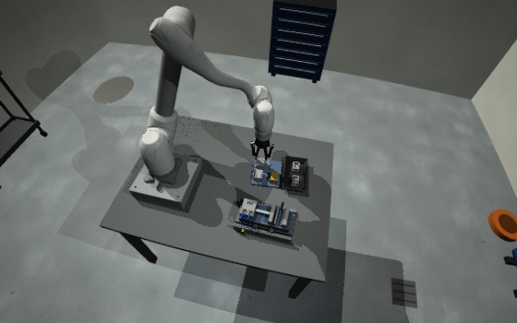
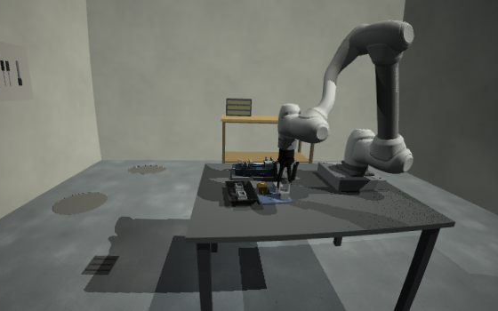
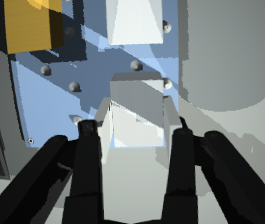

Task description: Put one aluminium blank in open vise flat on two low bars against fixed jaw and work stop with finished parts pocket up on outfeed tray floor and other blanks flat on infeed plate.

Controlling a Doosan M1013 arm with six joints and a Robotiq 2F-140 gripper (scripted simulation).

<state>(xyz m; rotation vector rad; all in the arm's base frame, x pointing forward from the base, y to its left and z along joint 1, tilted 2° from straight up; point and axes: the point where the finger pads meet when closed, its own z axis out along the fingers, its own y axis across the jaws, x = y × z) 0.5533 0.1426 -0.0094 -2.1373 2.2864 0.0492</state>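
Right now my hand is 6 cm above the blue infeed plate, 5 cm to the left of it and 4 cm short of it. The rest, counted from my hand: brass blank 10 cm to the right, 8 cm ahead, 4 cm below; then aluminium blank 4 cm below; then piston rod 35 cm to the right, 3 cm ahead, 1 cm above.
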